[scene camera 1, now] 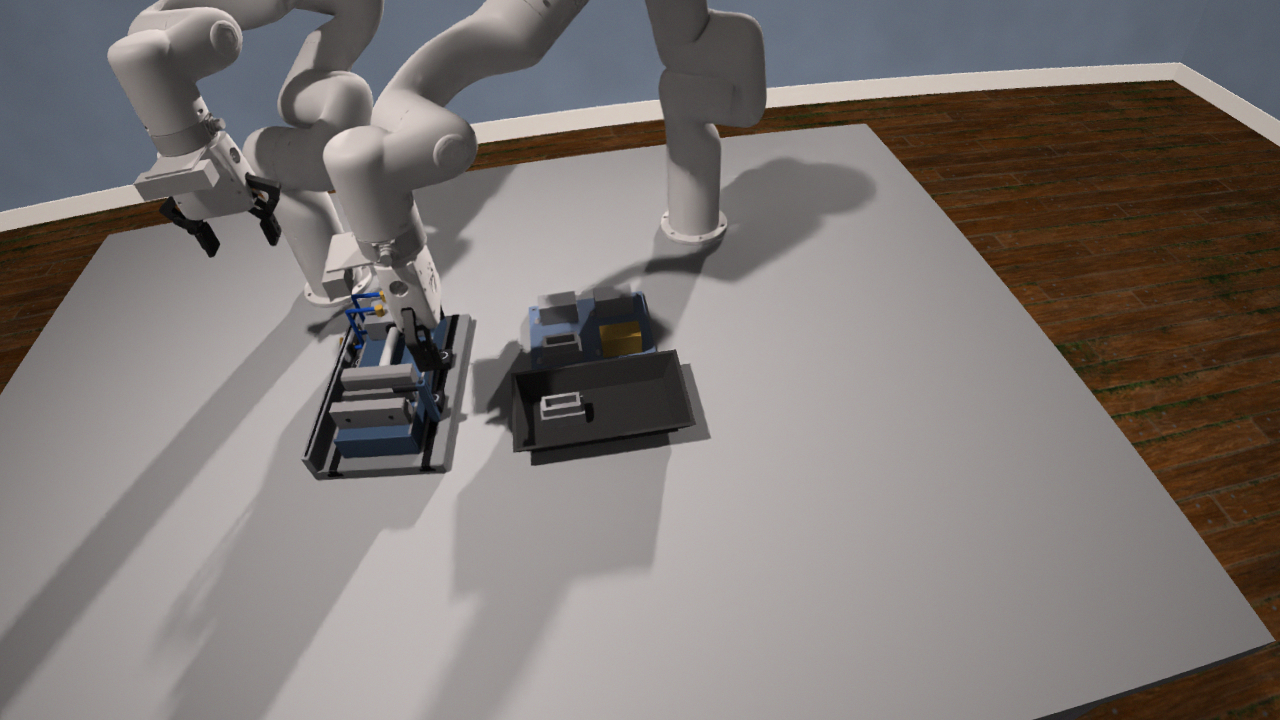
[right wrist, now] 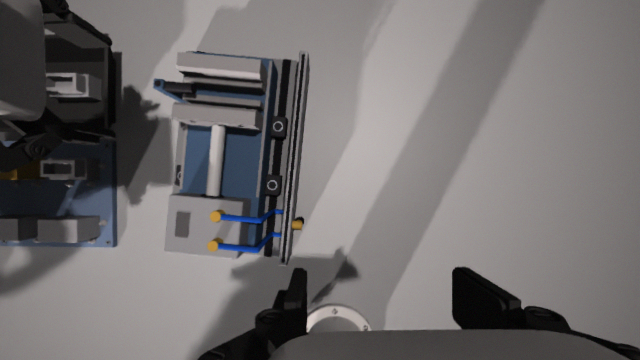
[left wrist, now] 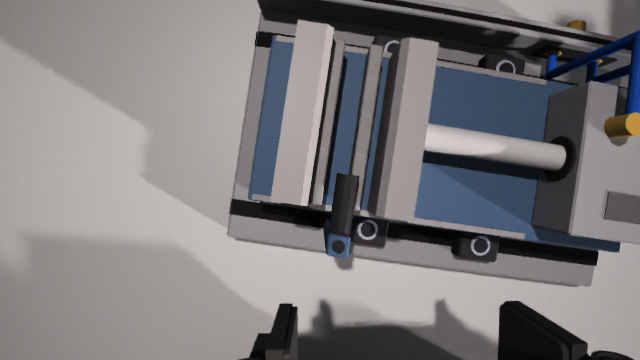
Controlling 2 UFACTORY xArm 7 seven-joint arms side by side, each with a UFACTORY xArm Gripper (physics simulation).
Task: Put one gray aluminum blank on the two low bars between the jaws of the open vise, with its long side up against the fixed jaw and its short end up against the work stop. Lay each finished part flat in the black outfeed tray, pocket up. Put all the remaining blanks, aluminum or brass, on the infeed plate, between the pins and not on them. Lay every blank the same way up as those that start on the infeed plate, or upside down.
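Frame: origin at the left arm's base, x right, y ahead, z up, level; millimetres.
Where they show: left gripper, between the fingertips: [scene camera 1: 432, 343] [right wrist: 100, 90] [left wrist: 398, 337]; right gripper, between the fingertips: [scene camera 1: 245, 245] [right wrist: 379, 292]; left arm's base, origin of its link: [scene camera 1: 693, 225].
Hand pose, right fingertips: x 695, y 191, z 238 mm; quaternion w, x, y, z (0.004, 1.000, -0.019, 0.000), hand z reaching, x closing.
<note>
Things, the pixels of their centre, and the offset from my right fingertips. "spot": a spot on its surface instead.
- work stop, middle of its body: [left wrist: 343, 204] [scene camera 1: 405, 387] [right wrist: 180, 87] dx -197, dy +185, dz -148 mm
- infeed plate, middle of its body: [scene camera 1: 590, 335] [right wrist: 57, 193] dx -460, dy +61, dz -234 mm
- brass blank, middle of its body: [scene camera 1: 620, 339] [right wrist: 13, 168] dx -503, dy +103, dz -212 mm
- gray pocketed part, middle of its body: [scene camera 1: 562, 347] [right wrist: 70, 169] dx -413, dy +98, dz -213 mm
- black outfeed tray, a spot on its surface: [scene camera 1: 601, 441] spot: dx -443, dy +274, dz -229 mm
- tall dark backplate, a spot on its surface: [left wrist: 450, 17] [right wrist: 291, 150] spot: dx -71, dy +107, dz -188 mm
- vise's rear block, middle of its body: [left wrist: 609, 167] [right wrist: 210, 223] [scene camera 1: 399, 314] dx -175, dy +15, dz -160 mm
The open vise has a fixed jaw [scene camera 1: 366, 413] [left wrist: 302, 115] [right wrist: 220, 65], a moving jaw [scene camera 1: 377, 377] [left wrist: 410, 125] [right wrist: 215, 114], and two low bars [left wrist: 328, 125] [left wrist: 366, 115] without a blank on them. The work stop [left wrist: 345, 202] [right wrist: 177, 87] stands at their end. The infeed plate [scene camera 1: 586, 313] [right wrist: 106, 200] bears two gray blanks [scene camera 1: 558, 307] [scene camera 1: 613, 300], a brass blank [scene camera 1: 620, 338] and a gray pocketed part [scene camera 1: 561, 342] [right wrist: 64, 170]. Another pocketed part [scene camera 1: 561, 405] [right wrist: 75, 86] lies pocket up in the black outfeed tray [scene camera 1: 601, 441]. My left gripper [scene camera 1: 427, 353] [left wrist: 398, 337] is open beside the vise. My right gripper [scene camera 1: 241, 243] [right wrist: 379, 292] is open, high behind the vise.
A tall dark backplate [left wrist: 450, 17] [right wrist: 297, 150] runs along the vise's far side. Blue hoses [left wrist: 590, 55] [right wrist: 242, 218] rise over the vise's rear block [left wrist: 597, 165] [right wrist: 200, 230]. The tray and infeed plate stand to the right of the vise in the scene view.
</note>
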